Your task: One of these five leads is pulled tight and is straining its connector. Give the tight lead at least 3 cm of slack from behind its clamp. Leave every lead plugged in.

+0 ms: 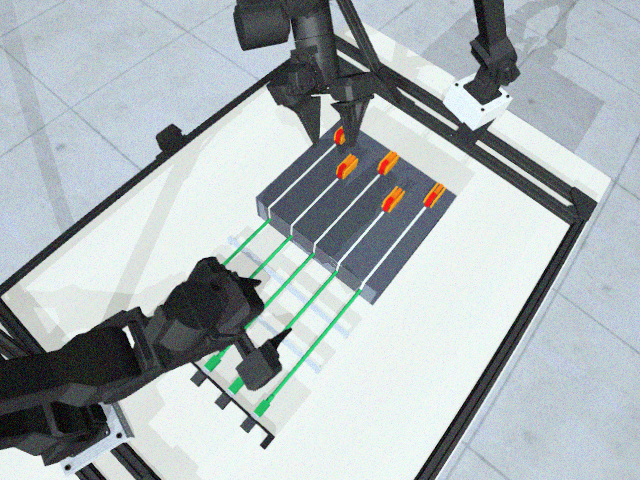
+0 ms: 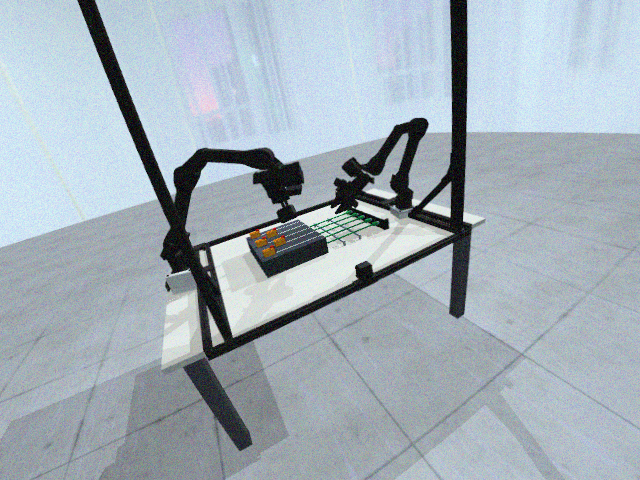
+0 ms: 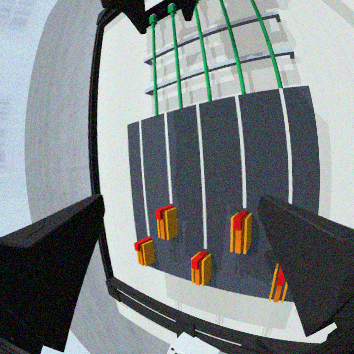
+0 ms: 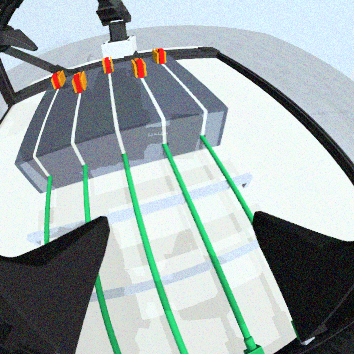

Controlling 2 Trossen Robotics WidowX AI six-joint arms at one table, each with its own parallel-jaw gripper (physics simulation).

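Seen in the pictures: left gripper, fingertip midpoint: (image 1: 332, 145) (image 3: 184, 203) (image 4: 53, 21); right gripper, fingertip midpoint: (image 1: 274, 305) (image 2: 333, 210) (image 3: 163, 27) (image 4: 182, 222); left arm's base at its link origin: (image 1: 482, 91) (image 2: 182, 267) (image 4: 118, 39); right arm's base at its link origin: (image 1: 82, 426) (image 2: 404, 207).
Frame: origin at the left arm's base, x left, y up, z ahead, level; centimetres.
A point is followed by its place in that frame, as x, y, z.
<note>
Five green leads (image 1: 312, 346) @[24.3, -5.0, 60.5] (image 3: 206, 75) @[12.2, -5.0, 56.6] (image 4: 141, 216) @[13.4, -5.0, 59.4] run from a black connector strip (image 1: 267, 440) @[32.3, -3.2, 73.8] (image 2: 383, 223) @[4.8, -4.7, 80.9] to a dark block (image 1: 305, 191) @[1.1, -1.1, 46.8] (image 2: 297, 258) (image 3: 220, 150) @[6.4, -1.1, 45.8]. White lines continue over the block to five orange-and-red clamps, including one in the middle (image 1: 387, 163) @[5.4, 1.9, 31.9] (image 3: 201, 268) @[4.1, 1.3, 31.5] (image 4: 108, 65) @[5.4, 0.5, 32.6]. All the leads look nearly straight; I cannot tell which is tight. My left gripper (image 1: 333, 144) @[2.6, 11.6, 43.4] (image 3: 184, 203) @[2.6, 11.6, 43.4] is open and empty above the clamp end, with one finger partly hiding a clamp (image 3: 279, 282) @[-5.1, 2.0, 34.8]. My right gripper (image 1: 274, 305) @[16.9, 1.5, 62.8] (image 4: 182, 222) @[16.9, 1.5, 62.8] is open and empty above the leads, hiding some connectors.
Two pale bars cross beneath the leads, one nearer the block (image 3: 292, 54) (image 4: 225, 186). A black frame (image 1: 527, 191) (image 2: 305, 307) edges the white table. A small black box (image 1: 170, 138) @[-23.9, -2.7, 62.0] (image 2: 363, 270) @[-26.6, -3.3, 61.3] sits on one frame side.
</note>
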